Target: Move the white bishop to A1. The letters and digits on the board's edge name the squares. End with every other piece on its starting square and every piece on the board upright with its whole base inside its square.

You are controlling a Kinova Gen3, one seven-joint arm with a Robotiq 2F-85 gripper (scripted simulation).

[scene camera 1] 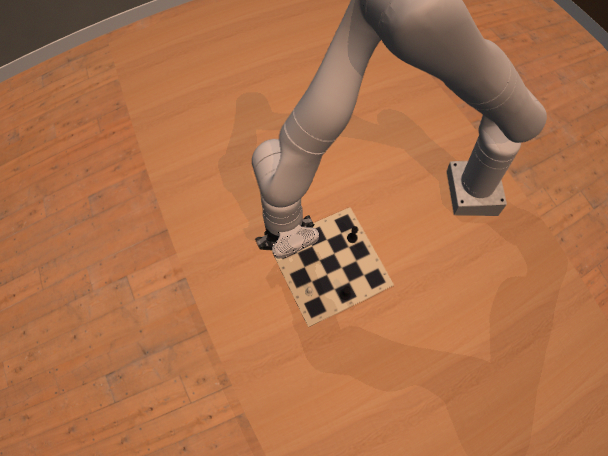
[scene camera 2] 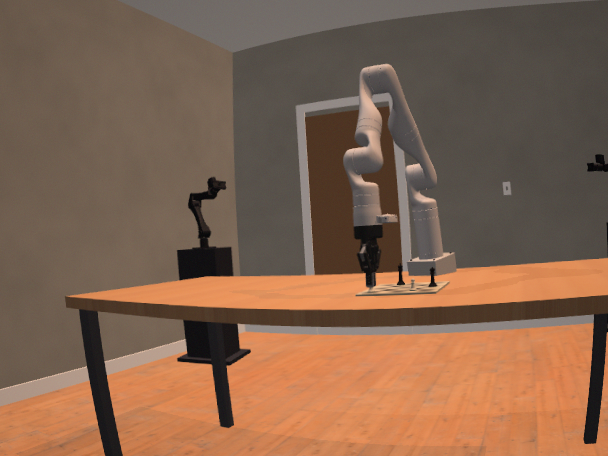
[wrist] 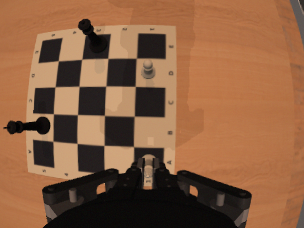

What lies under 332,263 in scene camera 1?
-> A chessboard.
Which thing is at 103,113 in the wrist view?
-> A chessboard.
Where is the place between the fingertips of the gripper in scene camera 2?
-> At 371,287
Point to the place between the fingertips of the gripper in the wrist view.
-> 148,165
